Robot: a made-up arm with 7 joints. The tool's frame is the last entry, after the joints. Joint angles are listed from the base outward.
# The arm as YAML. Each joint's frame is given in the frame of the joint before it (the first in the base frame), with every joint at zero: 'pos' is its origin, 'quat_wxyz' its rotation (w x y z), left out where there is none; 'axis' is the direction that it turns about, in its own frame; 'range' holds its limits. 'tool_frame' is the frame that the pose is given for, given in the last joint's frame.
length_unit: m
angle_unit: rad
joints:
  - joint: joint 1
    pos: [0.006, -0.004, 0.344]
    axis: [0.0, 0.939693, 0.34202]
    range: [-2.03, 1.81]
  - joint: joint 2
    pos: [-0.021, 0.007, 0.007]
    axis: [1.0, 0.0, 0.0]
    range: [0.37, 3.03]
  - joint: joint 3
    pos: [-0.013, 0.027, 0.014]
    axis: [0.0, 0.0, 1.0]
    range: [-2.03, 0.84]
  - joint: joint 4
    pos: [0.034, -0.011, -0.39]
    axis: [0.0, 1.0, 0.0]
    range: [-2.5, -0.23]
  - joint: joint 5
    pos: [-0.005, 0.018, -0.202]
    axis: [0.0, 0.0, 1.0]
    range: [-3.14, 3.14]
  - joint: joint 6
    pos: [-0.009, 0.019, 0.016]
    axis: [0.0, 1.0, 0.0]
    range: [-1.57, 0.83]
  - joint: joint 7
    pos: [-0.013, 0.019, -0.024]
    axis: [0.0, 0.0, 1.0]
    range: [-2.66, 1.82]
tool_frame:
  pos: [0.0, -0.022, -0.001]
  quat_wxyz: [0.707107, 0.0, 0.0, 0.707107]
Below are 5 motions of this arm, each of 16 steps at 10 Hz.
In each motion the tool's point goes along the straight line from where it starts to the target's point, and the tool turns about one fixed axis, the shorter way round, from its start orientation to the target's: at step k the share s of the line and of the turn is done. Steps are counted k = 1, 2, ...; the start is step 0. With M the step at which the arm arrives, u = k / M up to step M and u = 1 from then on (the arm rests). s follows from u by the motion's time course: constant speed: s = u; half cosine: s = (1 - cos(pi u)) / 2; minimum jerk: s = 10 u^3 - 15 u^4 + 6 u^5.
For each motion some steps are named. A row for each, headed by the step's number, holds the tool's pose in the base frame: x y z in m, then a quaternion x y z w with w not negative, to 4 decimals.
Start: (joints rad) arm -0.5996 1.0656 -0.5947 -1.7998 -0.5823 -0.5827 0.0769
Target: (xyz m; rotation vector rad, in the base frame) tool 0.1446 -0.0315 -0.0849 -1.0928 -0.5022 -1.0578
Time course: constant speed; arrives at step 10
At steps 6, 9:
6: 0.2163 0.0587 0.0525 -0.4463 -0.3797 -0.4822 0.6512
9: 0.1625 -0.0089 -0.0505 -0.4802 -0.2645 -0.4774 0.6867

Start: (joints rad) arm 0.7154 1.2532 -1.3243 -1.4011 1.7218 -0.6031 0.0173
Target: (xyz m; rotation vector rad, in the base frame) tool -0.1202 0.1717 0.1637 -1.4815 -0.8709 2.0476
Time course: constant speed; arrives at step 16
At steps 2, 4, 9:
2: -0.2380 0.3000 0.1101 -0.0971 -0.1222 0.8626 0.4812
4: -0.2212 0.2817 0.1177 -0.1656 -0.1540 0.8622 0.4533
9: -0.1791 0.2359 0.1369 -0.3311 -0.2286 0.8368 0.3712

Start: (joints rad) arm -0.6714 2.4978 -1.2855 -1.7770 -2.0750 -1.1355 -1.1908
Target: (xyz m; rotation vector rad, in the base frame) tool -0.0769 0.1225 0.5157 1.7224 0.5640 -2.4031
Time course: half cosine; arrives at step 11
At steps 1, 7, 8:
1: 0.0326 0.3497 0.4878 -0.0220 0.5280 -0.8330 0.1640
7: -0.0442 0.1903 0.5074 0.4113 0.3072 -0.8522 0.1011
8: -0.0576 0.1625 0.5108 0.4793 0.2593 -0.8339 0.0871

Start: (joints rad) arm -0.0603 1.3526 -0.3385 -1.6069 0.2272 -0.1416 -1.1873
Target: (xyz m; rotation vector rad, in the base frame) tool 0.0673 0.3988 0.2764 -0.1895 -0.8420 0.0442
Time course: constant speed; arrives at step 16
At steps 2, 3, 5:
2: 0.2117 0.3993 0.2473 0.1085 -0.6007 -0.3124 0.7279
3: 0.2014 0.3993 0.2494 0.0945 -0.5910 -0.2900 0.7468
5: 0.1808 0.3992 0.2536 0.0661 -0.5696 -0.2443 0.7820

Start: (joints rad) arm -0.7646 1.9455 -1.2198 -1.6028 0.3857 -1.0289 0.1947
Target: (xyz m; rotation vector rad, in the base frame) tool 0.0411 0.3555 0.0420 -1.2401 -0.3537 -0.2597
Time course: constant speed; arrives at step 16
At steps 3, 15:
3: 0.1541 0.3803 0.3360 -0.4547 -0.4090 -0.1334 0.7798
15: 0.0498 0.3574 0.0646 -0.5684 -0.1839 -0.1220 0.7926

